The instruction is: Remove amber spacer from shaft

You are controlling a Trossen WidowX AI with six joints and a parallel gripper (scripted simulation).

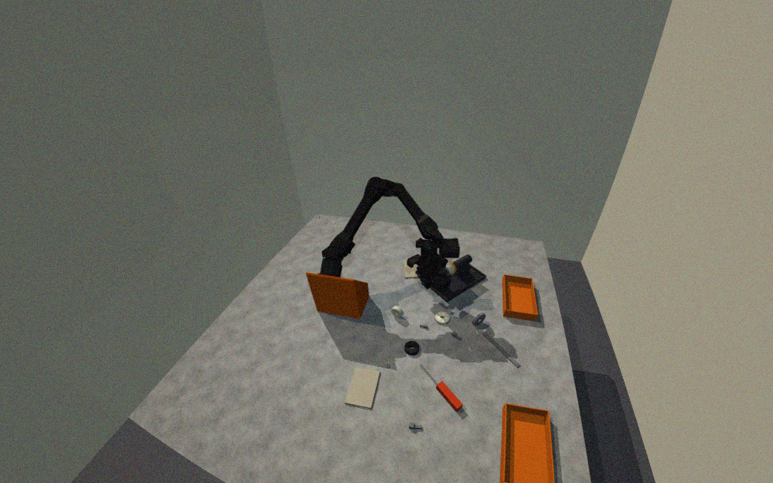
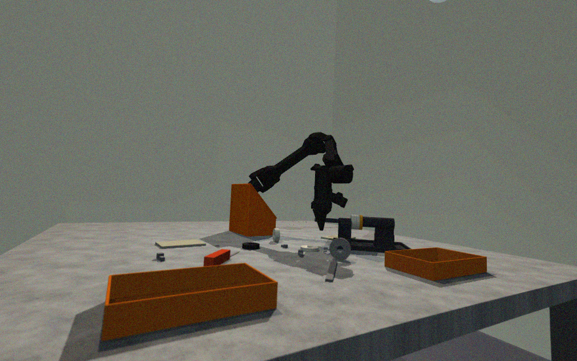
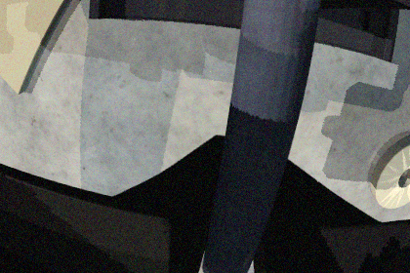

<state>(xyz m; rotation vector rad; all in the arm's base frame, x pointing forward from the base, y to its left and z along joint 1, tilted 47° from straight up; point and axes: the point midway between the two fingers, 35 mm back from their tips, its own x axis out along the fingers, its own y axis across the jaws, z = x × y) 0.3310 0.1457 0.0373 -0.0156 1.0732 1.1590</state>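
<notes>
The dark shaft lies 40 mm ahead of my gripper tip, 50 mm to the left of it and 30 mm above it. The rest, counted from my gripper tip: amber spacer: 80 mm ahead, 90 mm to the left, 30 mm above; white spacer: 70 mm ahead, 80 mm to the left, 30 mm above; white ring: 70 mm ahead, 100 mm to the right, 40 mm below.
</notes>
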